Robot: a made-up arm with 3 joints.
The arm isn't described. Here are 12 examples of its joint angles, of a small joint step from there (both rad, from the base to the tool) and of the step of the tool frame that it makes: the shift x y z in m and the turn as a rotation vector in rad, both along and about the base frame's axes.
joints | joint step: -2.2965 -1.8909 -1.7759 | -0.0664 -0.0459 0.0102
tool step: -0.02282 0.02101 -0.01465 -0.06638 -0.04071 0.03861
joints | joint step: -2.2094 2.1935 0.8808 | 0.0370 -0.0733 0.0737
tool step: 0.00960 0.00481 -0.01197 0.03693 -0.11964 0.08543
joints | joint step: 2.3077 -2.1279 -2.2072 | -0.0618 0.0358 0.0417
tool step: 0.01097 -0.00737 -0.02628 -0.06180 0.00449 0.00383
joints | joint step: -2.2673 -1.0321 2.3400 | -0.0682 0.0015 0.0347
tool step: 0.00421 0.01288 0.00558 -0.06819 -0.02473 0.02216
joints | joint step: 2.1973 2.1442 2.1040 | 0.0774 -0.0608 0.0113
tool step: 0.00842 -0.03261 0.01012 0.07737 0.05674 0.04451
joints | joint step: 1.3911 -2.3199 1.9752 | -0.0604 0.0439 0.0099
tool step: 0.01213 -0.01381 -0.01195 -0.06039 -0.03326 0.00709
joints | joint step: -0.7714 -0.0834 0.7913 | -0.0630 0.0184 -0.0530
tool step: 0.00398 -0.01007 0.00669 -0.06297 0.05137 0.04960
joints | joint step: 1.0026 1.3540 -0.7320 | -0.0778 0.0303 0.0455
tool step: -0.01041 0.02301 -0.03225 -0.07780 0.01249 -0.00867
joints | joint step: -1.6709 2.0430 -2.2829 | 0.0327 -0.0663 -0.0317
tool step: 0.02329 0.01384 -0.02240 0.03270 -0.03448 0.00289
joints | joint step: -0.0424 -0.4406 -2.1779 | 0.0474 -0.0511 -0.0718
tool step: -0.00629 -0.00699 -0.00226 0.04740 0.00039 0.02070
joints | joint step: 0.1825 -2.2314 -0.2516 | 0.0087 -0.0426 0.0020
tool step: -0.00914 0.01422 0.00154 0.00870 0.00829 -0.04382
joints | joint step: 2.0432 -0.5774 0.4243 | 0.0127 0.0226 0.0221
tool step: 0.00365 -0.00303 0.00889 0.01270 -0.00044 -0.00023
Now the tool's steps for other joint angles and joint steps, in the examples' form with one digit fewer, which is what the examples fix.
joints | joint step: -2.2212 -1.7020 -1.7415 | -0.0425 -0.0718 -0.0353
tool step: -0.0305 0.0157 -0.0074 -0.0425 -0.0286 0.0227
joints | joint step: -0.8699 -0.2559 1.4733 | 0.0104 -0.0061 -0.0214
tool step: -0.0011 -0.0008 0.0024 0.0104 0.0116 0.0099
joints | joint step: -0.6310 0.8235 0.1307 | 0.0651 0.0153 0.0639
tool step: -0.0103 0.0188 0.0076 0.0651 -0.0274 -0.0402
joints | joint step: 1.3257 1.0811 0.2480 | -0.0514 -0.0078 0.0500
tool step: -0.0039 0.0119 -0.0170 -0.0514 0.0557 -0.0155
